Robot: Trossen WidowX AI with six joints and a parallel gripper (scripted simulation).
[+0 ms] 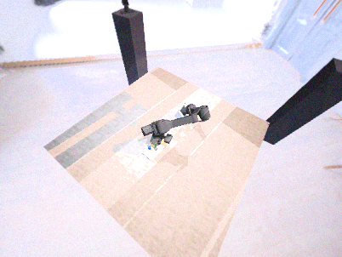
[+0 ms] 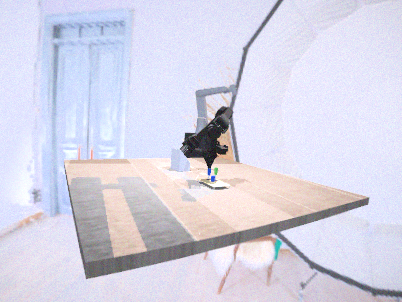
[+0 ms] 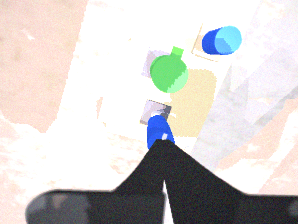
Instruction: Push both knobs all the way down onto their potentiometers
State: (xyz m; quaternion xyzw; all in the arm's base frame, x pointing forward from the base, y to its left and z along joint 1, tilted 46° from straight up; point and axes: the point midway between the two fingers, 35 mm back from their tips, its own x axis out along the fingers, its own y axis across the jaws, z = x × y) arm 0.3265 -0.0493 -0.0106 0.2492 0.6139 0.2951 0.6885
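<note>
My gripper tip is 1 cm above the blue knob. From my gripper tip the other things lie so: green knob (5 cm ahead, 1 cm to the left).
</note>
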